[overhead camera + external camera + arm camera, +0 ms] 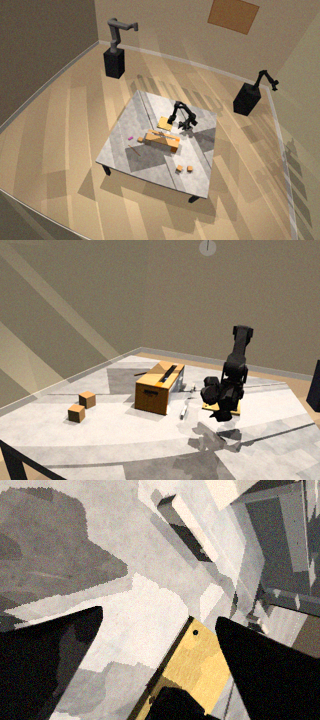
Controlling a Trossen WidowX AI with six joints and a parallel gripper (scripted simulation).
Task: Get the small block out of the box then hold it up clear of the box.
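My gripper tip is 21 cm short of the blue block, 17 cm to the left of it and 2 cm below it. The rest, counted from my gripper tip: thin stick: 46 cm to the right, 44 cm ahead, 6 cm below.
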